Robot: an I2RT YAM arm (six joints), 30 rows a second.
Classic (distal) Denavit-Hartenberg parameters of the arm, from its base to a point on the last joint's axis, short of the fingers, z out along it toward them. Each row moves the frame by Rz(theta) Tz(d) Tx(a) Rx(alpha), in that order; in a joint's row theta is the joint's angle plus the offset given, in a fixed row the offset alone. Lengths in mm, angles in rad.
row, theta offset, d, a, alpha
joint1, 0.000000, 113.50, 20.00, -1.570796
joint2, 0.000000, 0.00, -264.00, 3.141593
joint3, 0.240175, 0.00, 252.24, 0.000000
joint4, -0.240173, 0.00, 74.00, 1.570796
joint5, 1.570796, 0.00, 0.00, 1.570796
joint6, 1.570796, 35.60, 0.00, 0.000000
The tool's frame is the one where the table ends.
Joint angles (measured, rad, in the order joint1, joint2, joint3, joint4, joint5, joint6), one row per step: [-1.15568 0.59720 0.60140 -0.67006 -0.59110 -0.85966]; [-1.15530 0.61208 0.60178 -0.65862 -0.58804 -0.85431]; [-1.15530 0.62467 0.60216 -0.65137 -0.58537 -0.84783]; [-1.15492 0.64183 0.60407 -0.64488 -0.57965 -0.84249]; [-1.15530 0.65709 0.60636 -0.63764 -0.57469 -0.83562]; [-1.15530 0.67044 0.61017 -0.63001 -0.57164 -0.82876]
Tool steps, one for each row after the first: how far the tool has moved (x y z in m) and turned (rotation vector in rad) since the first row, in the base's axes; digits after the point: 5 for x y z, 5 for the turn. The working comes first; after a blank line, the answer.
Tool pose at each row, in the base's axes (x y z in m, rotation vector in rad; the steps are taken from these numbers as rounded here): [0.06973 -0.10902 0.25901 0.00231 2.15557 -0.52991]; [0.07087 -0.11172 0.25840 0.01061 2.15863 -0.52612]; [0.07174 -0.11389 0.25767 0.02108 2.16257 -0.51981]; [0.07284 -0.11667 0.25678 0.03315 2.17070 -0.51277]; [0.07378 -0.11929 0.25626 0.04608 2.17632 -0.50758]; [0.07472 -0.12165 0.25648 0.05601 2.17837 -0.50429]

[0.00114 -0.00270 -0.00061 0.00617 0.00097 -0.00478]; [0.00201 -0.00487 -0.00134 0.01502 0.00208 -0.01023]; [0.00311 -0.00765 -0.00223 0.02566 0.00691 -0.01712]; [0.00405 -0.01027 -0.00275 0.03487 0.00952 -0.02499]; [0.00499 -0.01263 -0.00253 0.04106 0.00946 -0.03098]
